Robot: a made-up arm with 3 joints. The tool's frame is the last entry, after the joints.
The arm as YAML. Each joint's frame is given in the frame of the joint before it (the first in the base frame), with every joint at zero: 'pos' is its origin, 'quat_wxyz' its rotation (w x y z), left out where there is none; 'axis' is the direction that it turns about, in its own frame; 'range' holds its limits. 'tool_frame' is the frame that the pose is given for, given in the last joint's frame.
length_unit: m
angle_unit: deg
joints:
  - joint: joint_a
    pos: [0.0, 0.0, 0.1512]
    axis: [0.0, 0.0, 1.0]
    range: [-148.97, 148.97]
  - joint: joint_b
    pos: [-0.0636, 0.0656, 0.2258]
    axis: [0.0, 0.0, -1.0]
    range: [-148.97, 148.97]
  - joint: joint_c
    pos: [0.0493, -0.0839, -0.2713]
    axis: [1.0, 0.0, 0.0]
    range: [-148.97, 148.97]
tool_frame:
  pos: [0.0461, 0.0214, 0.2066]
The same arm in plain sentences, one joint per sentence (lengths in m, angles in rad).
The arm has three revolute joints in a row. What follows holds with every joint at zero, and every direction is one of the base frame's. The first joint lies 0.1512 m along +z from the base frame's origin and turns about +z, from -2.6 to 2.6 rad. The second joint lies 0.0636 m along -x and 0.0656 m along +y and 0.2258 m along +z from the first joint and turns about -z, from -2.6 to 2.6 rad. The third joint lies 0.0493 m along +x and 0.0839 m along -y and 0.2713 m along -z from the second joint and turns about +x, from -2.6 to 2.6 rad. The tool frame, which is the frame that the pose is given for, lies 0.0461 m along +x and 0.0214 m along +y and 0.2066 m along +z from the third joint; its axes are parallel to the base frame's.
